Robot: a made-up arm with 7 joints.
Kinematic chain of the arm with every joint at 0, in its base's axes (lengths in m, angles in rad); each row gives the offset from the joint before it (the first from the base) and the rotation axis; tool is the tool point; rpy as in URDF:
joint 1: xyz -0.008 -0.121 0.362 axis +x
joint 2: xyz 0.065 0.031 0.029 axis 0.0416 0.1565 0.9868
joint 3: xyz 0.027 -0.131 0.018 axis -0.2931 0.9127 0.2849
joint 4: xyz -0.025 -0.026 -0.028 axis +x
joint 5: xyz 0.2 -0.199 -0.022 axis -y
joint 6: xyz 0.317 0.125 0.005 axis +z
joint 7: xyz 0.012 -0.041 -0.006 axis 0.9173 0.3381 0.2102
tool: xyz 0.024 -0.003 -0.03 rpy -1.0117 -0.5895 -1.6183
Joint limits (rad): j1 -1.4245..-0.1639 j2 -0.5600..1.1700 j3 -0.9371..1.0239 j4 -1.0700..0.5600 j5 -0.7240..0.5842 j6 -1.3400..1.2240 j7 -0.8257..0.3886
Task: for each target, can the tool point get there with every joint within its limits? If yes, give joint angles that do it. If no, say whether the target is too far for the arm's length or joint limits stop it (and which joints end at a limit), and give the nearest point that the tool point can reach.
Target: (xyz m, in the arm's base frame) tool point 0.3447 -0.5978 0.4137
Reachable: yes | joints -0.4180 -0.3995 0.5186 -0.8681 -0.4473 -0.7379 0.0815
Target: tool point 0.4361 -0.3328 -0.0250
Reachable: yes | joints -0.9795 0.8914 0.3527 0.2361 -0.4286 -0.0654 -0.0433
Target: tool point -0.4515 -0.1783 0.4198
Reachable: no: joint limits stop it (at a limit: joint 1, joint 2, joint 3, joint 5, joint 6) | nearest point 0.0005 -0.5450 0.5017 | short by 0.588 m
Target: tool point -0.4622 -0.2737 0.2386
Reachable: no: joint limits stop it (at a limit: joint 2, joint 3, joint 5, joint 6) | nearest point -0.0014 -0.4703 0.0797 | short by 0.526 m
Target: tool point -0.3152 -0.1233 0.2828
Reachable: no: joint limits stop it (at a limit: joint 1, joint 2, joint 3, joint 4, joint 5, joint 6) | nearest point 0.0041 -0.3625 -0.0067 | short by 0.493 m
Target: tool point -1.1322 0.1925 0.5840
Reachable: no: too far | nearest point -0.0449 0.2380 0.8153 | short by 1.113 m
